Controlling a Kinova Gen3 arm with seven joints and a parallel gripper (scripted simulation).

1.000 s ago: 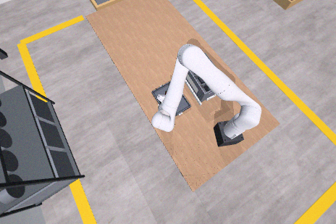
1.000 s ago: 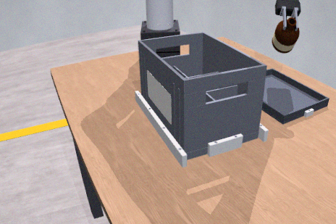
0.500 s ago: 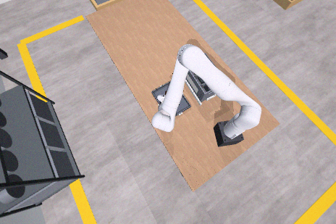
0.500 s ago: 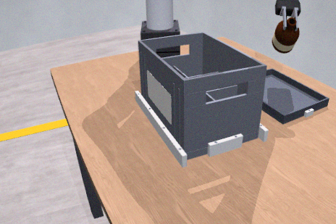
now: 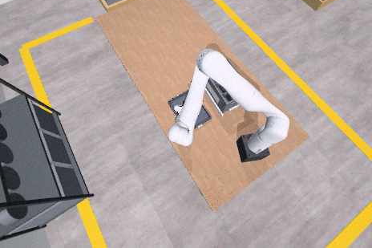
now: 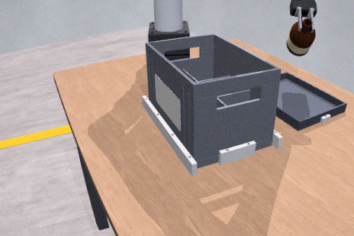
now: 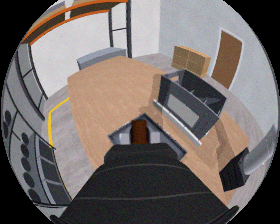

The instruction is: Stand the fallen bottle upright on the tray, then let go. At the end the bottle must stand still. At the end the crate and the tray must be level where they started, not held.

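Now: hand 40 mm above the brown bottle, 30 mm past it and 20 mm to the right of it. Also, from my hand: dark grey tray 190 mm below, 50 mm to the right, 30 mm ahead; dark grey crate 320 mm to the right, 120 mm below, 50 mm ahead.
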